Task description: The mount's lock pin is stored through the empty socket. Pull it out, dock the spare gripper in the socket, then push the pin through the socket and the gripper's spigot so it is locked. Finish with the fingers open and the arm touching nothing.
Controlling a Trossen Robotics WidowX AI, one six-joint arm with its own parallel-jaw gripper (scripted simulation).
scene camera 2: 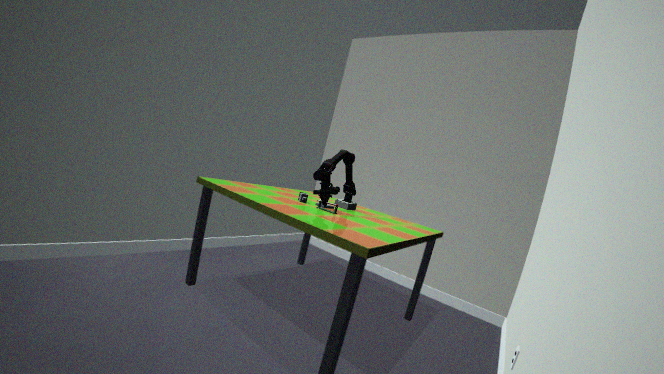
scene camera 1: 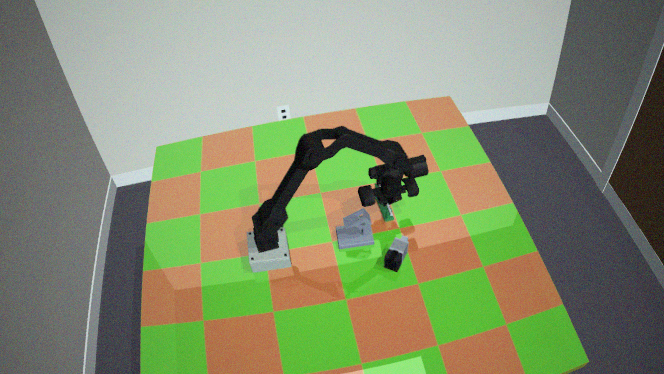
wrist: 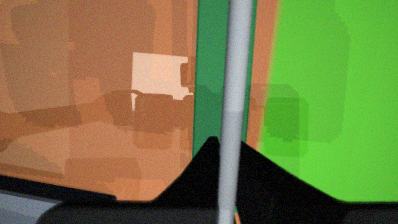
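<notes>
My gripper's there, you can see it in the wrist view too, and there's a grey mount that I can see as well.
</notes>
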